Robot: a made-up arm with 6 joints.
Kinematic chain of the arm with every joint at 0, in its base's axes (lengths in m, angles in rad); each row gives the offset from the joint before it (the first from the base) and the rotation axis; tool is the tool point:
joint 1: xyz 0 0 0.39 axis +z
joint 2: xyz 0.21 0 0 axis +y
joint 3: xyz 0 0 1.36 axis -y
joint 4: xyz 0 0 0.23 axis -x
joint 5: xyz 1.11 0 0 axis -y
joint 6: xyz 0.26 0 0 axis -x
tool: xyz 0 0 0
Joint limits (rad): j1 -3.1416..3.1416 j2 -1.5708..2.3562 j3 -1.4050..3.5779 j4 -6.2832..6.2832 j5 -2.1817..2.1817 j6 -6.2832..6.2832
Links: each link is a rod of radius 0.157 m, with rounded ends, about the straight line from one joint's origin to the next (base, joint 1, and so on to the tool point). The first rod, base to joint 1, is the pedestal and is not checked.
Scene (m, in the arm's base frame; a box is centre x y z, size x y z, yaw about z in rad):
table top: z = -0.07
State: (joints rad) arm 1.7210 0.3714 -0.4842 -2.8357 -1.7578 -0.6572
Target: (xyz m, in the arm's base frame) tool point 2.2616 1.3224 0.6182
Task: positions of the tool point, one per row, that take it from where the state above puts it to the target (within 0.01 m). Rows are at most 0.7 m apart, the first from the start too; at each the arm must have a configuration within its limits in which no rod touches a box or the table.
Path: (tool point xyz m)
1: 0.1091 1.9659 1.1014
2: 0.6464 2.0644 1.0115
3: 1.2228 1.9934 0.8993
4: 1.7810 1.7425 0.7671
5: 2.2616 1.3224 0.6183

